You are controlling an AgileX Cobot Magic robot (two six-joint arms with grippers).
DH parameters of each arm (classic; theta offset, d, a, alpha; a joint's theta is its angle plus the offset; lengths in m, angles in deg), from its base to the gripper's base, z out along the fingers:
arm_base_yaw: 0 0.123 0 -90
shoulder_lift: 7.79 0 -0.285 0
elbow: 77.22 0 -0.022 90
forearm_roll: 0 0.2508 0 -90
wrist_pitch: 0 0 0.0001 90
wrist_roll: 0 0.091 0 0
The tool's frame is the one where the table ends.
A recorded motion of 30 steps. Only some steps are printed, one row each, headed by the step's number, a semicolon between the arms.
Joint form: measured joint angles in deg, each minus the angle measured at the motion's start. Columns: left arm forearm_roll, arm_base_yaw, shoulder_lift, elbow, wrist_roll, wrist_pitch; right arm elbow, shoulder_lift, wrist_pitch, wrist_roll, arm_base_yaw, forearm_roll.
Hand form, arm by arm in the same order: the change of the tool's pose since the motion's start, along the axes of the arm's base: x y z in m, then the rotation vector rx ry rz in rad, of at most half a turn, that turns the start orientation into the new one. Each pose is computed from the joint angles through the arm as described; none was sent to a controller.
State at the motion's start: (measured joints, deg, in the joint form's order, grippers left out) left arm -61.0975 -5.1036 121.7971 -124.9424 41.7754 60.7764; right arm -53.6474 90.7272 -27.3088 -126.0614 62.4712 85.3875
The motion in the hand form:
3: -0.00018 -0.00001 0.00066 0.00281 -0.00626 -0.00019; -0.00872 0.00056 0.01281 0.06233 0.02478 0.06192
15: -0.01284 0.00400 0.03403 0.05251 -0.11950 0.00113; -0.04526 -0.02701 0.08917 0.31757 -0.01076 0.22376
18: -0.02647 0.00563 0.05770 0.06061 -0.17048 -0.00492; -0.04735 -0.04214 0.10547 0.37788 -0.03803 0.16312
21: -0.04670 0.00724 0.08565 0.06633 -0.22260 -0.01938; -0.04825 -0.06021 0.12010 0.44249 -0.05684 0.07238
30: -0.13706 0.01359 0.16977 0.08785 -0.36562 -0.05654; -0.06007 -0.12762 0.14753 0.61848 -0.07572 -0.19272
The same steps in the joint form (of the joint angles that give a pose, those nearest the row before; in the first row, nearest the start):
3: 0.06 -0.02 -0.07 -0.02 0.27 -0.10; 0.00 -2.53 4.24 0.77 0.33 0.14
15: 3.00 0.12 -2.46 -3.45 1.08 0.31; 0.00 -17.03 13.33 1.43 1.57 1.15
18: 3.82 0.18 -4.64 -5.04 0.58 1.34; 0.00 -20.36 10.00 1.48 1.65 2.95
21: 4.46 0.24 -7.60 -6.56 -0.21 3.13; 0.00 -23.68 5.24 1.53 1.65 5.65
30: 6.75 0.22 -19.93 -8.75 -4.23 9.28; 2.25 -35.58 -8.83 1.65 1.68 13.39

